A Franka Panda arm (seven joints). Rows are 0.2 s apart.
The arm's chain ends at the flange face. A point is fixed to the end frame.
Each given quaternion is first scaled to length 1.
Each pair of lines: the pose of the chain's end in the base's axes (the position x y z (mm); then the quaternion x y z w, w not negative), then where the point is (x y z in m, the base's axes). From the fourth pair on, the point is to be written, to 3 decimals.
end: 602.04, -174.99, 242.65, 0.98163, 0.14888, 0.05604, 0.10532
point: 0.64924 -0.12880 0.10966
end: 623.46, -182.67, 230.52, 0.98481, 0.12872, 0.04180, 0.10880
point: 0.66954 -0.13961 0.09609
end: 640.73, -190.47, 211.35, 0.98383, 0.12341, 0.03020, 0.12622
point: 0.68506 -0.15308 0.07465
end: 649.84, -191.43, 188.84, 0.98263, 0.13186, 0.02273, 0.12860
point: 0.691 -0.154 0.051
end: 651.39, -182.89, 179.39, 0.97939, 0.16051, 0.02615, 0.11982
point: 0.690 -0.141 0.042
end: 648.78, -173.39, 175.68, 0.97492, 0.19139, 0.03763, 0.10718
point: 0.686 -0.126 0.040
